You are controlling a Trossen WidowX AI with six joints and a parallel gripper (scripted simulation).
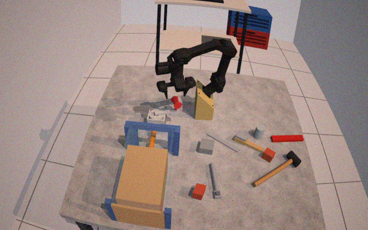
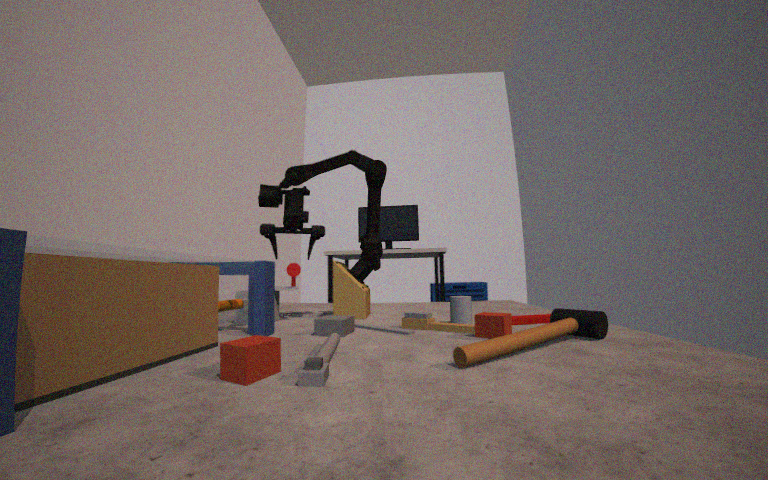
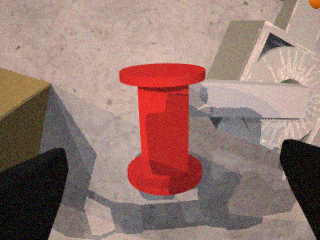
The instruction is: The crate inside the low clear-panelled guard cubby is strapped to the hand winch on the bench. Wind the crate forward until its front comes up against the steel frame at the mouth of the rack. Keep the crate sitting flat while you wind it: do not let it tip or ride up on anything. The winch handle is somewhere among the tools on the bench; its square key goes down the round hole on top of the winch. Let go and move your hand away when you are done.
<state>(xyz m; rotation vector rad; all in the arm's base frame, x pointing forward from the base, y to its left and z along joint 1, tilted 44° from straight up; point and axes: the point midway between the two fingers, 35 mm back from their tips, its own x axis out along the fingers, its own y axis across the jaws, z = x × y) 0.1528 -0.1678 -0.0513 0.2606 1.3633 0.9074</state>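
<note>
My gripper tip is now 50 mm above the red knob. Round my gripper tip: grey winch (20 mm ahead, 100 mm to the right, 150 mm below); then grey crank arm (10 mm ahead, 30 mm to the right, 80 mm below); then blue frame (200 mm ahead, 90 mm to the right, 70 mm below).
</note>
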